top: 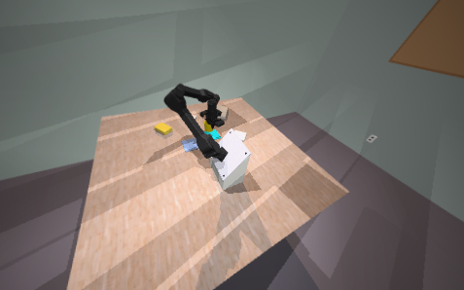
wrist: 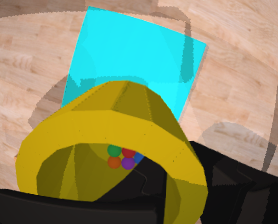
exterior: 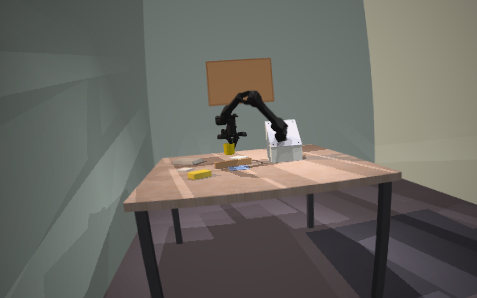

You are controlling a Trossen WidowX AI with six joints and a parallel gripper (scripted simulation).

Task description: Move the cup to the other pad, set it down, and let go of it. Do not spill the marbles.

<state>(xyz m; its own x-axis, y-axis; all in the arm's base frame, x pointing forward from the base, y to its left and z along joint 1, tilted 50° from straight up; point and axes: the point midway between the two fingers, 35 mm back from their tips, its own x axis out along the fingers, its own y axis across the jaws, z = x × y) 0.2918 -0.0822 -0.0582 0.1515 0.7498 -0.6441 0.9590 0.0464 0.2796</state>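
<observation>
The cyan pad is 3 cm ahead of my gripper tip, 1 cm to the right of it and 11 cm below it. Round my gripper tip: yellow cup: 2 cm ahead, 1 cm to the left; wooden bar: 2 cm ahead, 7 cm to the left, 9 cm below; light blue pad: 1 cm ahead, 16 cm to the left, 11 cm below.
</observation>
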